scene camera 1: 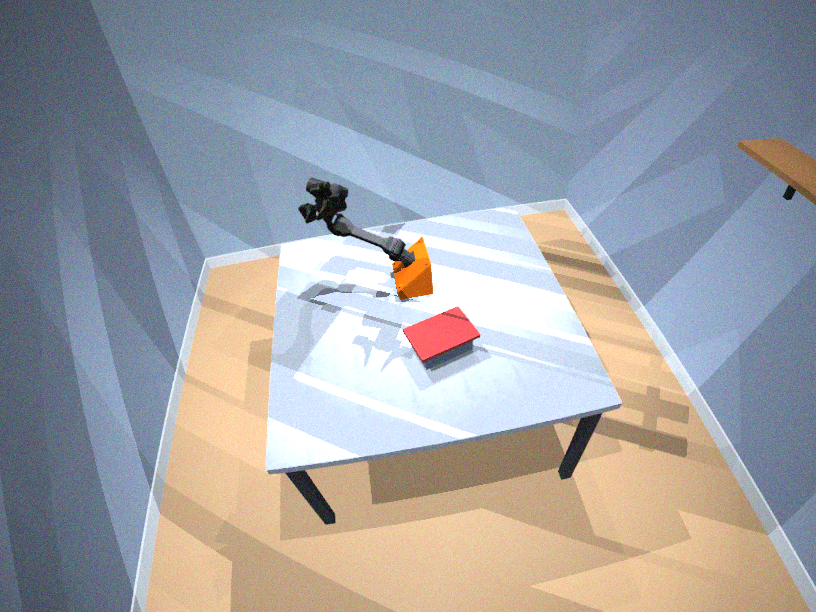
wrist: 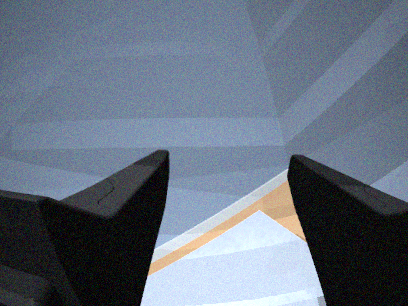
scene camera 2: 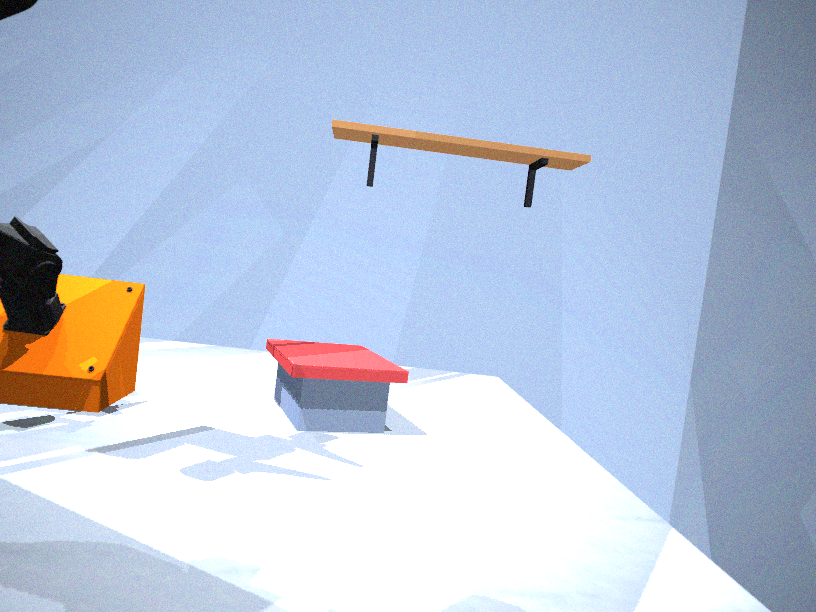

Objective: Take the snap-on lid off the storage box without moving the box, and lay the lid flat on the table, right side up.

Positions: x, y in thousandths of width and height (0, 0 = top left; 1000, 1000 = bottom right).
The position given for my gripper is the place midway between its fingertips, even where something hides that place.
my gripper: scene camera 1 382, 362; wrist 565, 534; not seen in scene camera 2 (out of frame)
lid: scene camera 1 536, 548; scene camera 2 369, 587; not seen in the wrist view (out of frame)
